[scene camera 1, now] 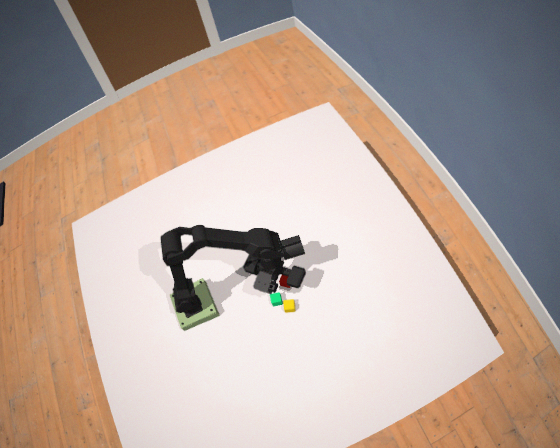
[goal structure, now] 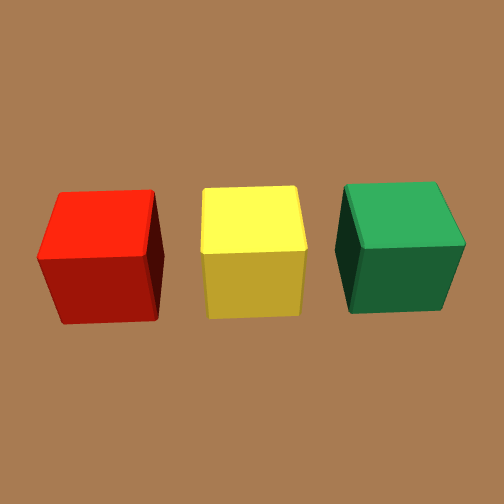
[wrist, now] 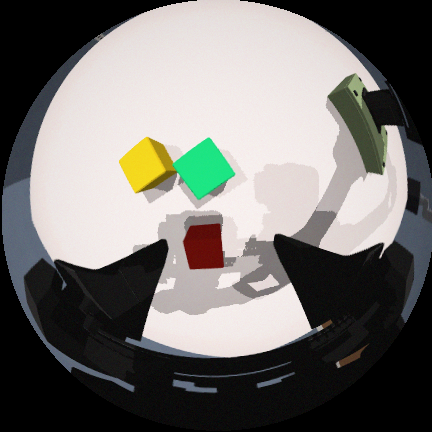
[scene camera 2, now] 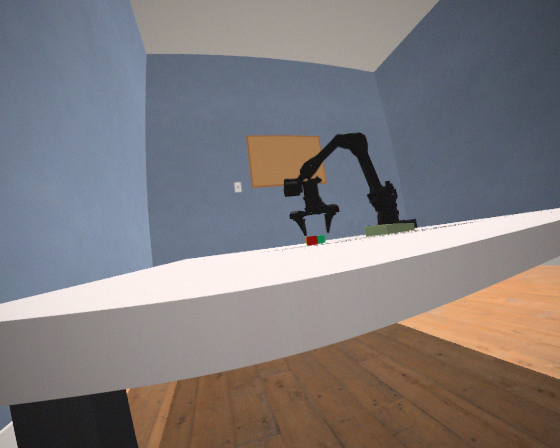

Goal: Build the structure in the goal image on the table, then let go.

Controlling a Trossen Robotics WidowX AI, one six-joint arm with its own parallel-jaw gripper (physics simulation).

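A red cube lies on the white table, in shadow and partly hidden by the gripper in scene view 1. A green cube lies on the table, apart from the red one. A yellow cube lies beside the green cube, close to its corner; whether they touch is unclear. It is mostly hidden behind the red cube in scene view 2. My gripper is wide open and empty, pointing down above the red cube.
The arm's green base plate stands on the table, left of the cubes in scene view 1. The arm arches from it to the gripper. The table's long front edge shows in scene view 2.
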